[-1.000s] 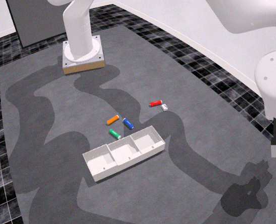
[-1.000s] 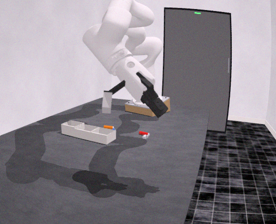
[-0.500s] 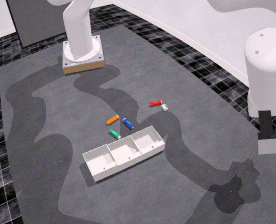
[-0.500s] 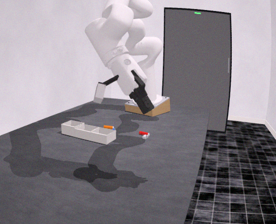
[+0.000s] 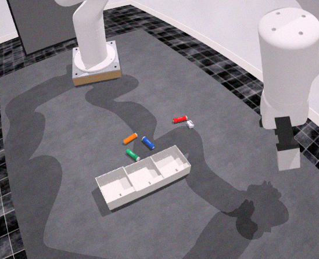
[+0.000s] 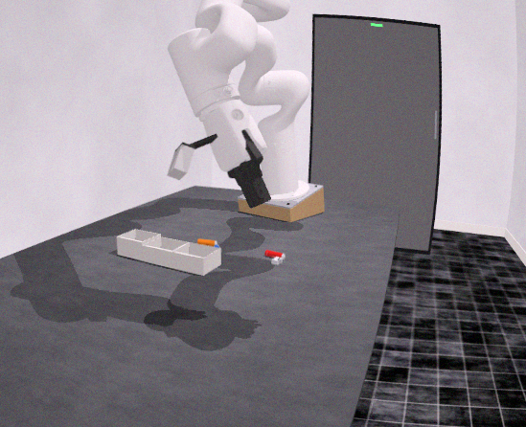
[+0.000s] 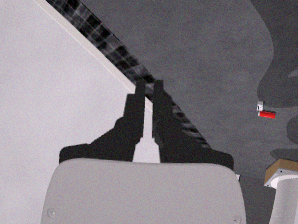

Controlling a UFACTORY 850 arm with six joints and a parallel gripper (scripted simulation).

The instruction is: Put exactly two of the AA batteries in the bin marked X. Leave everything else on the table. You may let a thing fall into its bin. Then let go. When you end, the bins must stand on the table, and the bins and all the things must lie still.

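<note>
Right now my hand is 17 cm past the white three-compartment tray, 29 cm to the left of it and 19 cm above it. From my hand the other things lie so: blue battery (28 cm behind, 21 cm to the right, 21 cm below); red battery (31 cm behind, 7 cm to the right, 21 cm below); small white block (28 cm behind, 5 cm to the right, 21 cm below).
</note>
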